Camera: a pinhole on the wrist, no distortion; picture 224 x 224 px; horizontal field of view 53.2 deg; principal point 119.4 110.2 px. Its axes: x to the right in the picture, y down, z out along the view. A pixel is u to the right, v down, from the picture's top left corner.
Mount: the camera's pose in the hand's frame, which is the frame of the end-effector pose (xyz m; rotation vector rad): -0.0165 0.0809 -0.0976 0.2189 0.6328 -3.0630
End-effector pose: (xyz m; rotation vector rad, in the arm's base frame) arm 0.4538 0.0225 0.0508 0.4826 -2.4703 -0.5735
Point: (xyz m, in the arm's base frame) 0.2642 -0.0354 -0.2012
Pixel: 45.7 136.0
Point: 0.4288 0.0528 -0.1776
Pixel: 139.9 130.4
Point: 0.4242 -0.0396 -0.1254
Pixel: 98.2 190.3
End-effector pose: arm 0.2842 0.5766 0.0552 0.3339 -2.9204 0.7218
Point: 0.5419 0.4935 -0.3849
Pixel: 214.5 25.0
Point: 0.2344 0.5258 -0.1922
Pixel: 60.7 14.6
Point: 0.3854 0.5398 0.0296
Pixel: 190.7 185.7
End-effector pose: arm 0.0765 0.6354 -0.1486 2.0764 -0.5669 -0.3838
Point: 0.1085 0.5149 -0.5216
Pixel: 28.5 199.6
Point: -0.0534 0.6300 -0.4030
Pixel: 136.8 180.5
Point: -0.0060 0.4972 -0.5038
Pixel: 73.0 158.7
